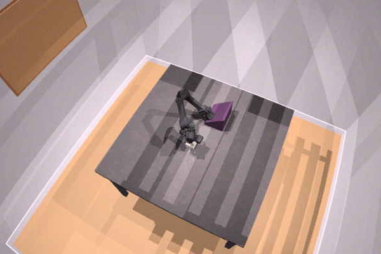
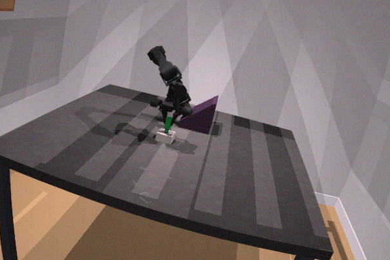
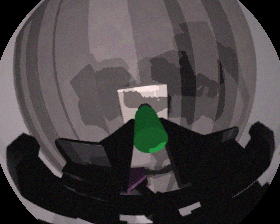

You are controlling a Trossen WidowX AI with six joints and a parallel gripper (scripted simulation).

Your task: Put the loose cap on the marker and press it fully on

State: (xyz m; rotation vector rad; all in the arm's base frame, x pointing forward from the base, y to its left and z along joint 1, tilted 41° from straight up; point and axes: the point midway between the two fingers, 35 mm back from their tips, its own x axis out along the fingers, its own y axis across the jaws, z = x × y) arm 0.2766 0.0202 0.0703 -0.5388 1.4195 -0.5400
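Right now my gripper tip is 1 cm below the green cap. Also, from my gripper tip: white holder block: 6 cm below.
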